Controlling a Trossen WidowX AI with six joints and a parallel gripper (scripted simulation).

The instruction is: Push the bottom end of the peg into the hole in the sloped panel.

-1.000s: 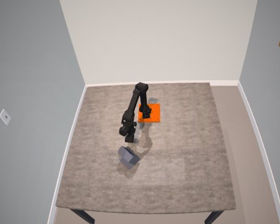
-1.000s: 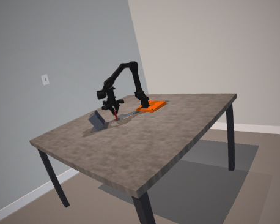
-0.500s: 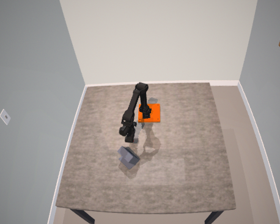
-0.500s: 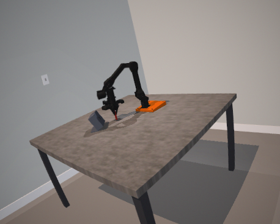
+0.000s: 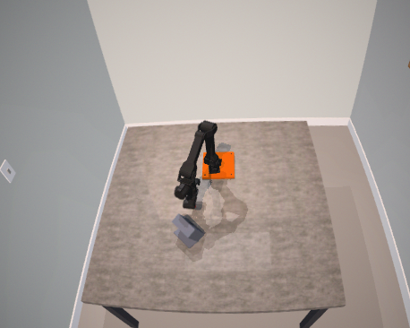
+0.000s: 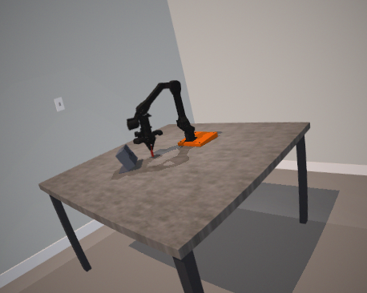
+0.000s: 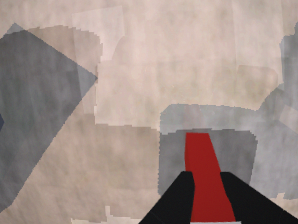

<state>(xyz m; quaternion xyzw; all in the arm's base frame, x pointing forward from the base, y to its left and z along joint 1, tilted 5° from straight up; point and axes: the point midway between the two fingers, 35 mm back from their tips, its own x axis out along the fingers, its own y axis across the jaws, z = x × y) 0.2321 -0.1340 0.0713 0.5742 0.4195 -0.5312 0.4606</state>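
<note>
The sloped panel lies 17 cm ahead of my gripper tip, 3 cm to the right of it and 2 cm above it. Round my gripper tip: peg 2 cm above.
</note>
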